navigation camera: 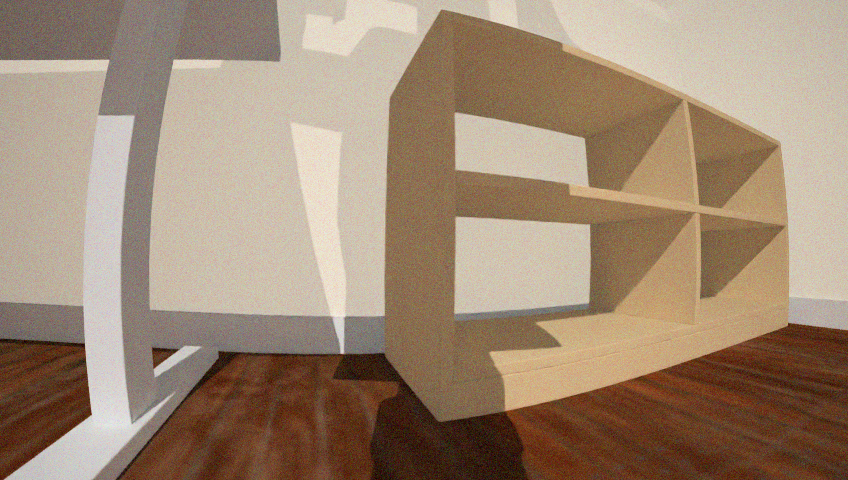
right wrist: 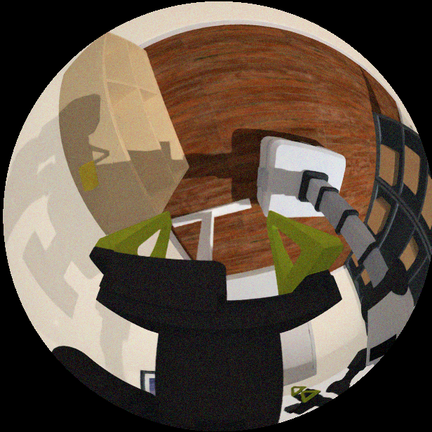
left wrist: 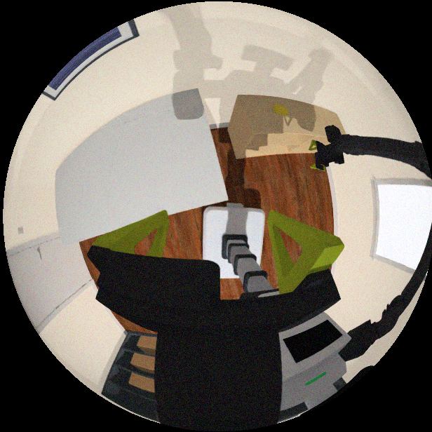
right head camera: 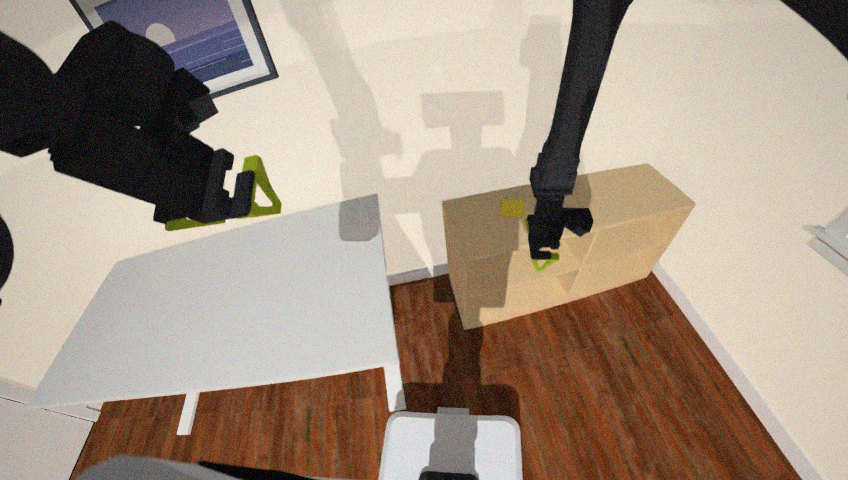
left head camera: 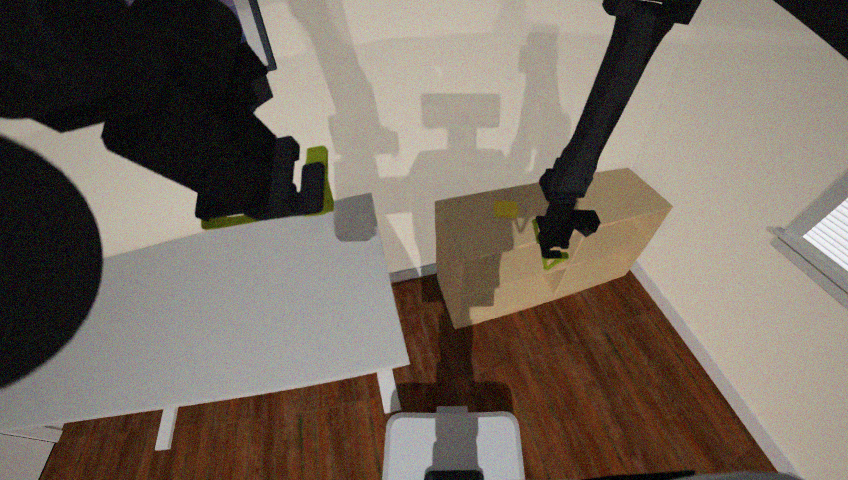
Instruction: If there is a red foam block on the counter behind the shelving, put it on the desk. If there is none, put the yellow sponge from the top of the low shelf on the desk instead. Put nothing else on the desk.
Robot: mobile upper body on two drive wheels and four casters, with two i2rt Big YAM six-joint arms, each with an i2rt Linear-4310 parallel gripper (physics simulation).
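Frame: origin at the left arm's base, x ahead, y left, z up, level; millimetres.
Where they show: left gripper, fingertip midpoint: [right head camera: 251,213] [left head camera: 294,210]; right gripper, fingertip midpoint: [right head camera: 536,256] [left head camera: 542,255].
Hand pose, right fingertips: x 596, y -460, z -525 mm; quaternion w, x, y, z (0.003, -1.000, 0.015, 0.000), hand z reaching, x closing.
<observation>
After its pixels a point has its place.
A yellow sponge [left head camera: 505,208] @[y -470, x 1056, z -755 mm] [right head camera: 512,207] @[y -473, x 1057, z -755 mm] [left wrist: 281,109] [right wrist: 88,176] lies on the shaded top of the low wooden shelf [left head camera: 630,190] @[y -1227, x 1259, z -800 mm] [right head camera: 648,184] @[y -1235, x 1283, z -800 mm] [right wrist: 80,80] [navigation camera: 419,208] @[y -231, x 910, z -1106 mm], toward its end near the desk. The light grey desk [left head camera: 267,309] @[y 381, x 519, z -690 mm] [right head camera: 238,297] @[y 545, x 541, z -690 mm] [left wrist: 140,160] stands left of the shelf in the head views. My right gripper [left head camera: 544,243] @[y -460, x 596, z -525 mm] [right head camera: 535,245] @[y -460, x 596, z -525 mm] [left wrist: 309,158] [right wrist: 218,216] is open and empty in the air, appearing right of the sponge in the head views. My left gripper [left head camera: 267,217] [right head camera: 223,217] [left wrist: 217,215] is open and empty, near the desk's far edge. No red foam block shows.
A narrow gap of floor separates desk and shelf. A white desk leg [navigation camera: 110,267] @[y 121, x 666, z -1201 mm] stands left of the shelf. Dark shelving [right wrist: 377,150] with brown boxes [right wrist: 389,159] [left wrist: 143,362] stands farther off. A framed picture [right head camera: 261,59] @[y 368, x 1054, z -45 mm] hangs on the wall. A white cabinet [right head camera: 44,440] @[y 2005, x -226, z -1176 mm] is at lower left.
</observation>
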